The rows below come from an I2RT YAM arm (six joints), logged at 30 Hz.
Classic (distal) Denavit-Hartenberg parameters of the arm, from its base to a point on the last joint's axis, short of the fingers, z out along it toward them. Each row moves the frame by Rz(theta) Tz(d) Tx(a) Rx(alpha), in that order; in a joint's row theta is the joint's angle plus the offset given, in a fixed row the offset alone. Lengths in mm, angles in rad.
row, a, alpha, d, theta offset
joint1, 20, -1.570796, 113.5, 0
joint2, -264, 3.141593, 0, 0
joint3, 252.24, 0, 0, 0.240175
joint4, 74, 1.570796, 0, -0.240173
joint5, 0, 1.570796, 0, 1.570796
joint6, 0, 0, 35.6, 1.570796
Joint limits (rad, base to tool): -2.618..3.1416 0..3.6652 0..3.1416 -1.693..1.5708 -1.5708..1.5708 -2.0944..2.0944
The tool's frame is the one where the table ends.
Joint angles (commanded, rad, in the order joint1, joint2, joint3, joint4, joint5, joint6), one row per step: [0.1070, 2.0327, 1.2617, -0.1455, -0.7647, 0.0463]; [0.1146, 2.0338, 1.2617, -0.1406, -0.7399, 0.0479]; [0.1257, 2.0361, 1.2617, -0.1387, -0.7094, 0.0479]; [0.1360, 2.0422, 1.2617, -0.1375, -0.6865, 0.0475]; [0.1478, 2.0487, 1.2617, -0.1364, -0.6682, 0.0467]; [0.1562, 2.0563, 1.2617, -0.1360, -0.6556, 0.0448]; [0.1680, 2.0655, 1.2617, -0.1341, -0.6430, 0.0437]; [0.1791, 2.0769, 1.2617, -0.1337, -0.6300, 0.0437]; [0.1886, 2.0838, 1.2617, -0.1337, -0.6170, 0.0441]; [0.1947, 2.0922, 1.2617, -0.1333, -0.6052, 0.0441]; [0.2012, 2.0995, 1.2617, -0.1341, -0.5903, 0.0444]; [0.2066, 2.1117, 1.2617, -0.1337, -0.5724, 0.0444]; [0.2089, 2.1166, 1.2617, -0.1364, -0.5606, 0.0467]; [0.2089, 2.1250, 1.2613, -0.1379, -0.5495, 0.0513]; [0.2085, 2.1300, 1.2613, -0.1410, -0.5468, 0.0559]
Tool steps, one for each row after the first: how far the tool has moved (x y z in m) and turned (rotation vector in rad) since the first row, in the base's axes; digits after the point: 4 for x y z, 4 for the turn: [0.0003, 0.0026, -0.0006, -0.0185, -0.0048, -0.0085]; [0.0003, 0.0064, -0.0020, -0.0425, -0.0073, -0.0160]; [0.0001, 0.0101, -0.0047, -0.0614, -0.0052, -0.0193]; [-0.0003, 0.0145, -0.0076, -0.0769, -0.0026, -0.0179]; [-0.0006, 0.0177, -0.0108, -0.0887, 0.0015, -0.0157]; [-0.0011, 0.0222, -0.0146, -0.1003, 0.0060, -0.0105]; [-0.0018, 0.0265, -0.0193, -0.1126, 0.0148, -0.0066]; [-0.0024, 0.0300, -0.0223, -0.1242, 0.0197, -0.0047]; [-0.0027, 0.0322, -0.0259, -0.1352, 0.0258, -0.0051]; [-0.0032, 0.0344, -0.0291, -0.1487, 0.0316, -0.0071]; [-0.0035, 0.0362, -0.0342, -0.1656, 0.0404, -0.0113]; [-0.0038, 0.0367, -0.0365, -0.1759, 0.0477, -0.0167]; [-0.0039, 0.0364, -0.0402, -0.1855, 0.0593, -0.0253]; [-0.0041, 0.0361, -0.0425, -0.1878, 0.0700, -0.0296]
